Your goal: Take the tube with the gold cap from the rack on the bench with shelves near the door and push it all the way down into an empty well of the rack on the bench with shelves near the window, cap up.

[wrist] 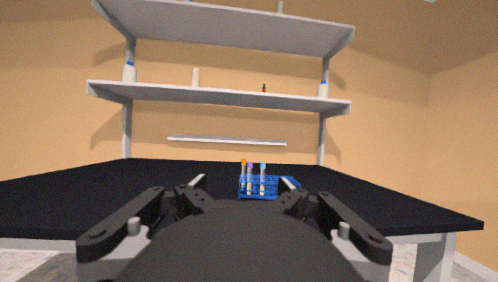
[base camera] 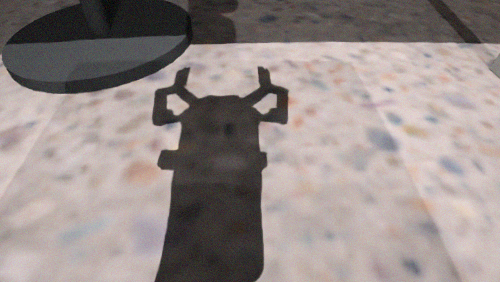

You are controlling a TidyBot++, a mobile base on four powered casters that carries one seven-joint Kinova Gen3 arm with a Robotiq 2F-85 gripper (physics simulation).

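Frame: origin at the arm's base, x ahead, y left, z up, level; millimetres.
Seen in the pictures: gripper, fingertip midpoint: (wrist: 242, 183).
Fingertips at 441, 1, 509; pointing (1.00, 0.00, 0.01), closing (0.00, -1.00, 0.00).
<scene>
Pixels of each thing's top centre, then the offset from my fingertips to it, as dx, dy, dz. "pt": a spot on its surface instead. Level surfaces: height alone.
- blue tube rack at its top centre: (wrist: 267, 178) +296, -92, -86
- black bench top at its surface level: dz -143
- tube with the gold cap, surface spot: (wrist: 243, 162) pt +304, -3, -34
- tube with a purple cap, surface spot: (wrist: 250, 165) pt +260, -26, -34
- tube with a light blue cap, surface spot: (wrist: 263, 166) pt +258, -68, -35
- lower shelf at its surface level: dz +295
- round dark pedestal base at its top centre: (base camera: 100, 29) +362, +347, -875
A blue tube rack (wrist: 270, 197) stands on the black bench top (wrist: 125, 197) in the wrist view, right of the middle and beyond the fingers. The tube with the gold cap (wrist: 243, 162) stands upright at the rack's left end. Beside it stand a tube with a purple cap (wrist: 250, 165) and a tube with a light blue cap (wrist: 263, 166). My gripper (wrist: 242, 183) is open and empty, its fingers spread wide, well short of the rack. The right fingertip covers part of the rack's right side. The other bench's rack does not show.
Above the bench, a lower shelf (wrist: 220, 96) and an upper shelf (wrist: 225, 27) hold bottles. A light bar (wrist: 225, 140) is on the wall behind. In the base view a round dark pedestal base (base camera: 100, 62) stands at the upper left, and the arm's shadow lies on the floor.
</scene>
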